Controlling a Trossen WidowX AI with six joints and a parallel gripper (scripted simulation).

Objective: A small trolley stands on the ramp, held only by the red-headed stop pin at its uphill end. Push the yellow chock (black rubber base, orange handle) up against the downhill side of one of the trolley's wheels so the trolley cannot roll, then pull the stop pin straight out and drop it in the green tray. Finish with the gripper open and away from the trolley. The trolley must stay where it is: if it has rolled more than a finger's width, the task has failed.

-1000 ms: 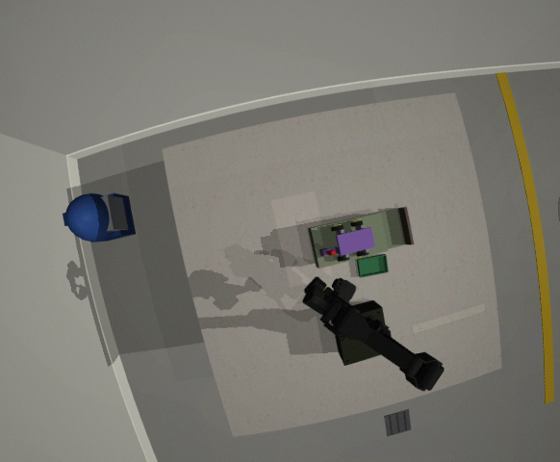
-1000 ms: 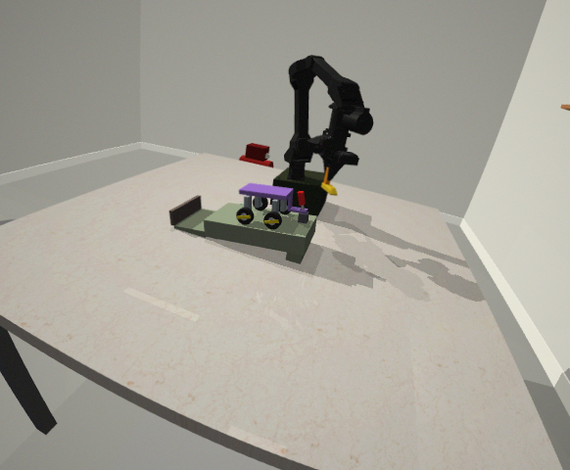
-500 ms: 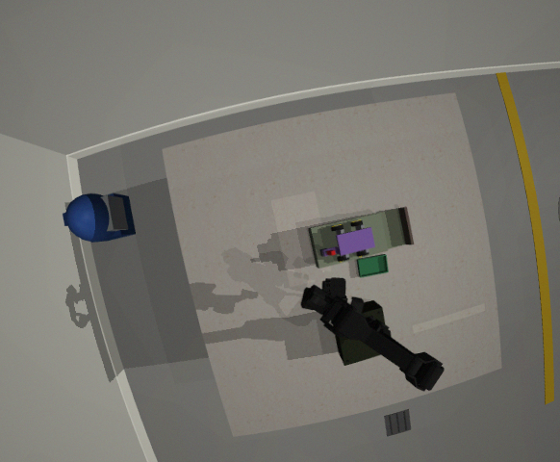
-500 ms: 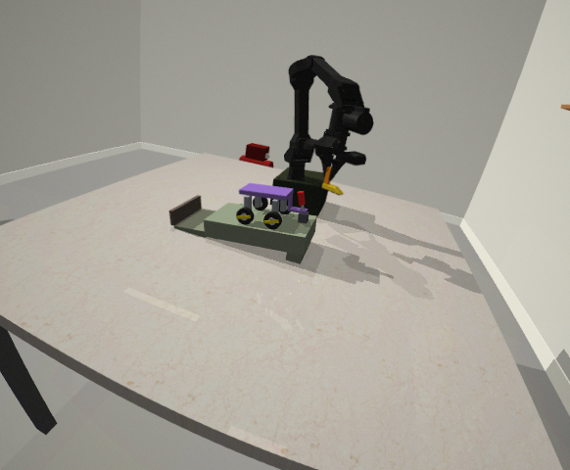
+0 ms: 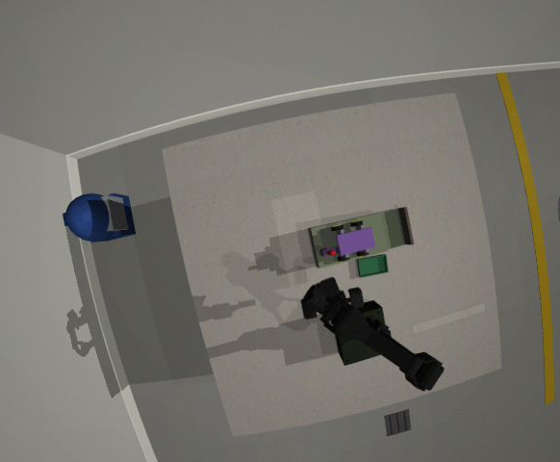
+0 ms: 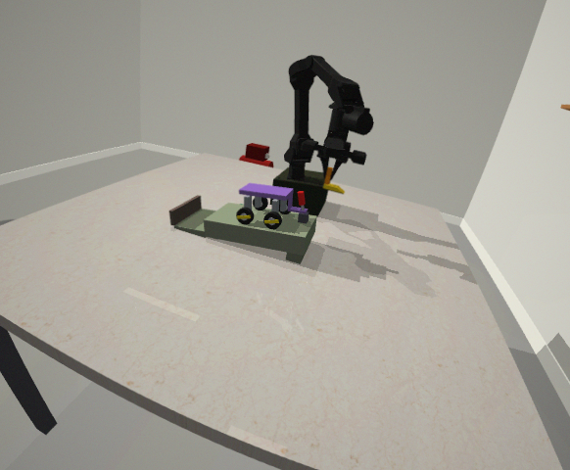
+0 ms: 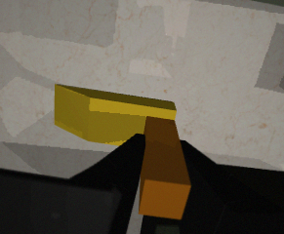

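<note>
My gripper tip is 130 mm short of the stop pin, 60 mm to the left of it and 50 mm above it. From my gripper tip the other things lie so: ramp (160 mm to the right, 130 mm below, 130 mm ahead); trolley (160 mm to the right, 130 mm ahead, 70 mm below); chock (20 mm to the left, 10 mm below, 10 mm ahead).
</note>
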